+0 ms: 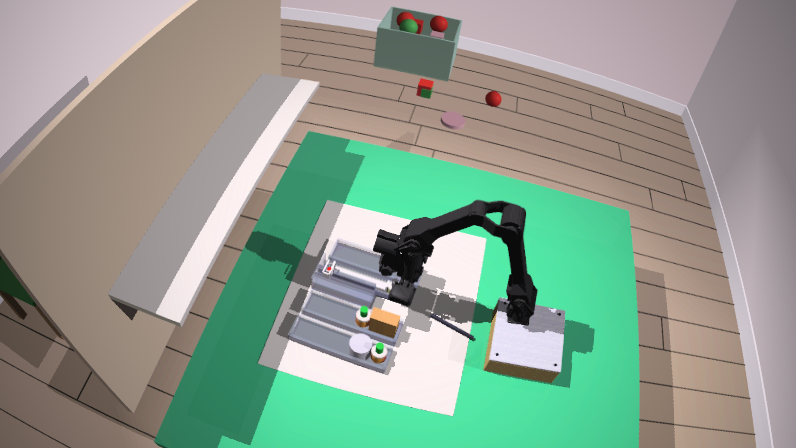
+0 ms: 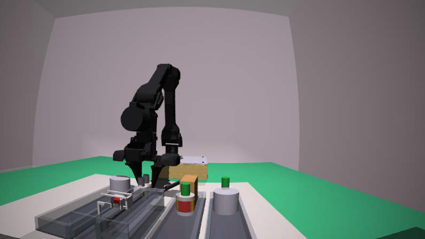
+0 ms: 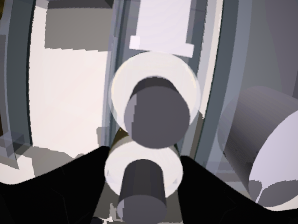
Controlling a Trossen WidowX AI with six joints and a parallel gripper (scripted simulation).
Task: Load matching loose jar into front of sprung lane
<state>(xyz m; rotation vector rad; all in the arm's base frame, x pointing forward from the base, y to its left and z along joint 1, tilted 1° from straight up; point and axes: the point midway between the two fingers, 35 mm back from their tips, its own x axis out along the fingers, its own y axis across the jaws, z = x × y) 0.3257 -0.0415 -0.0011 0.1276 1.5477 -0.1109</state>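
My gripper tip is now 4 cm short of the brown box, 12 cm to the right of it and 1 cm below it. From my gripper tip the other things lie so: red mark 22 cm ahead, 4 cm above; then black stick 15 cm behind, 7 cm to the left, 2 cm below.
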